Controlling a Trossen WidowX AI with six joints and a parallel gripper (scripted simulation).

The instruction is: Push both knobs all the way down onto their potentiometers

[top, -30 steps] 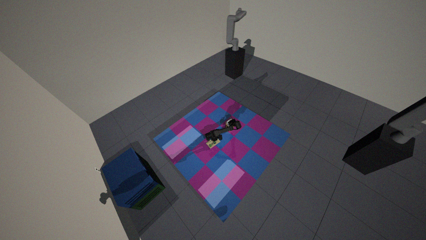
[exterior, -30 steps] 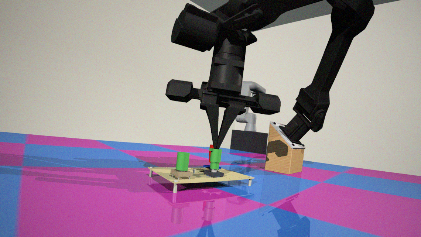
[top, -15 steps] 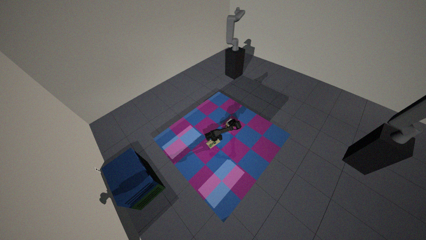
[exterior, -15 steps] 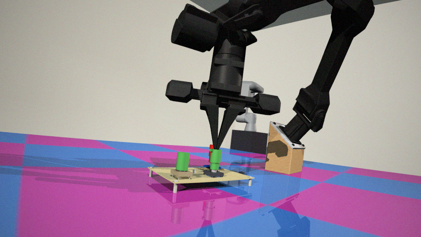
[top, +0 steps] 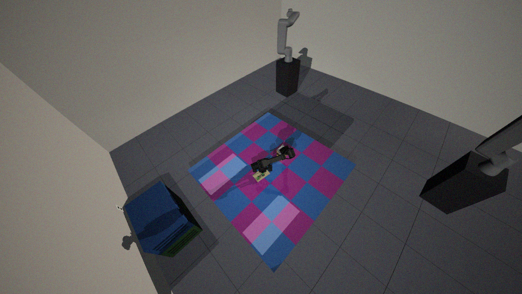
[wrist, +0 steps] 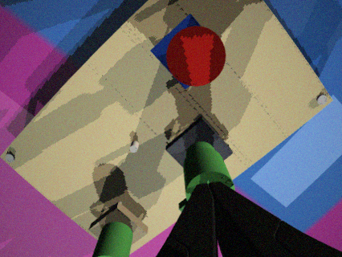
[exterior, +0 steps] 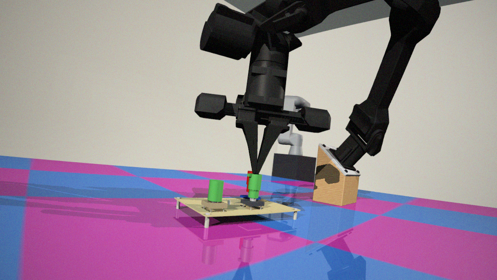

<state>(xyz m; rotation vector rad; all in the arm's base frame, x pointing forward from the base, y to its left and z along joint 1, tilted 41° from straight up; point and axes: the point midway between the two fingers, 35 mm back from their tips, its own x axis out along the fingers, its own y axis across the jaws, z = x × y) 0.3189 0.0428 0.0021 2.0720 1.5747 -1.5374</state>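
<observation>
Now: gripper tip 20 mm above the green knob. From my gripper tip the other things lie so: red knob: 30 mm behind, 40 mm to the right, 20 mm below.
</observation>
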